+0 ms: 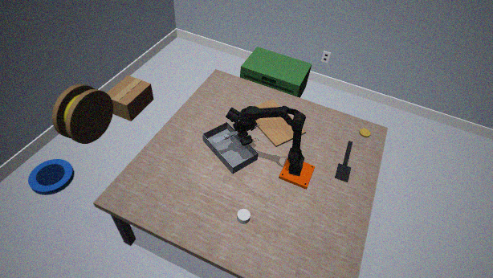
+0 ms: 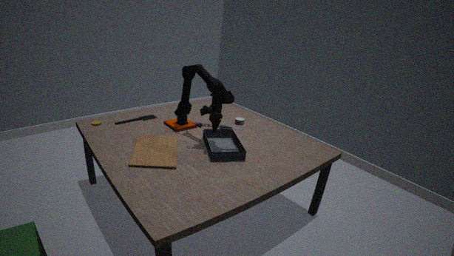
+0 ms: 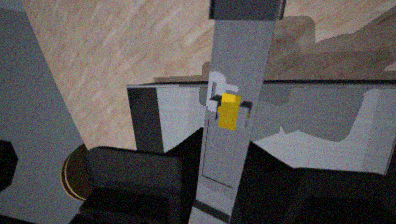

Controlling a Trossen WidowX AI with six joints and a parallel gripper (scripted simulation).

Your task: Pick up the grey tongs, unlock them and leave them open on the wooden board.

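Now: gripper tip 30 mm below the yellow lock piece, 30 mm past it and 10 mm to the left of it. Also, from my gripper tip: roasting tin (70 mm below, 50 mm to the left, 30 mm ahead); white puck (460 mm to the left, 150 mm behind, 80 mm below); wooden board (270 mm to the right, 180 mm behind, 90 mm below).
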